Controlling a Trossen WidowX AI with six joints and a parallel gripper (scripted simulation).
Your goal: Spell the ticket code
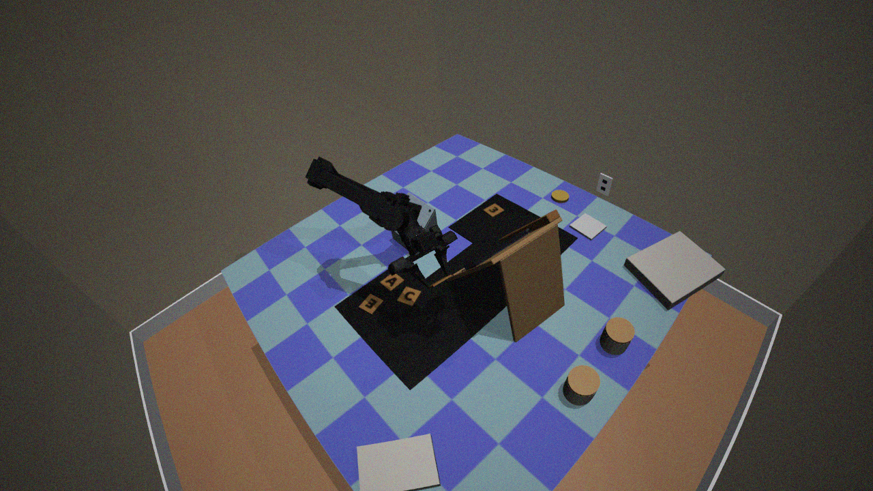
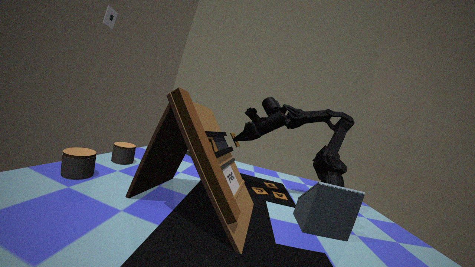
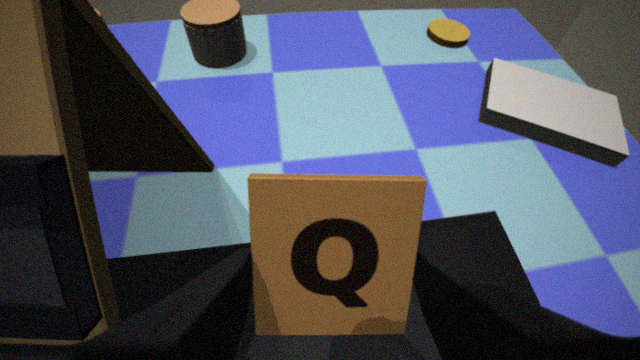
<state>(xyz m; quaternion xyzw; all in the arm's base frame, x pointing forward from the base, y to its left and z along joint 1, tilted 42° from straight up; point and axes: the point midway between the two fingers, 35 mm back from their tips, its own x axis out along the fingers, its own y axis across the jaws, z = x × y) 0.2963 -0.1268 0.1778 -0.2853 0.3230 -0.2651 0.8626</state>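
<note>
My gripper tip is 20 cm to the right of the white ticket and 8 cm above it. Also, from my gripper tip: black mat: 19 cm to the left, 19 cm below, 11 cm behind; then white slab: 39 cm to the right, 17 cm below, 17 cm ahead; then q tile: right at my gripper tip.
</note>
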